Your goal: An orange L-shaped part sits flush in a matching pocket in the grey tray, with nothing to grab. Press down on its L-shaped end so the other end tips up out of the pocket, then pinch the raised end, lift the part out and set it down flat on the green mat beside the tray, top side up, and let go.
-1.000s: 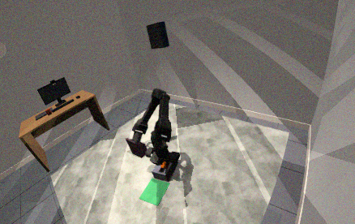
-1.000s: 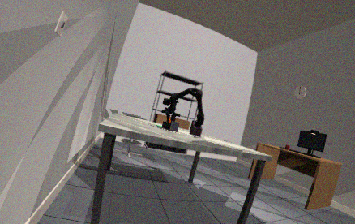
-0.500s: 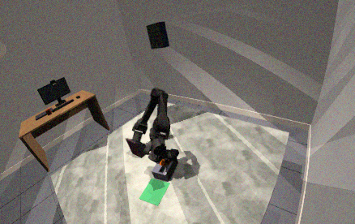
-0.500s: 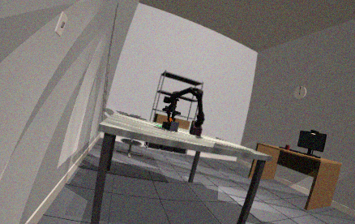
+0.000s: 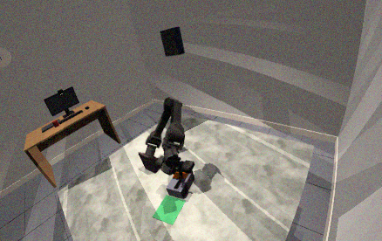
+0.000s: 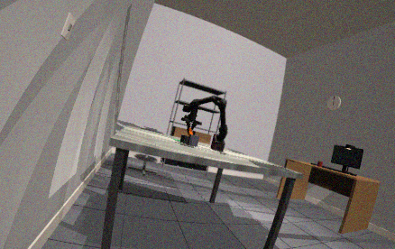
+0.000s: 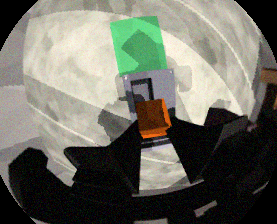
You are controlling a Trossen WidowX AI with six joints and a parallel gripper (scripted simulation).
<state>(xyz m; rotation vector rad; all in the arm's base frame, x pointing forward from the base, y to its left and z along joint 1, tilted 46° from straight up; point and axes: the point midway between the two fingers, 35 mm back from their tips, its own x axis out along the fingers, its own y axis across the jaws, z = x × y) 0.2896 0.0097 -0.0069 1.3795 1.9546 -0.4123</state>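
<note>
Right now my gripper tip is 4 cm short of the green mat, 14 cm to the left of it and 13 cm above it. The rest, counted from my gripper tip: orange L-shaped part (3 cm behind, 2 cm to the left, 3 cm below).
</note>
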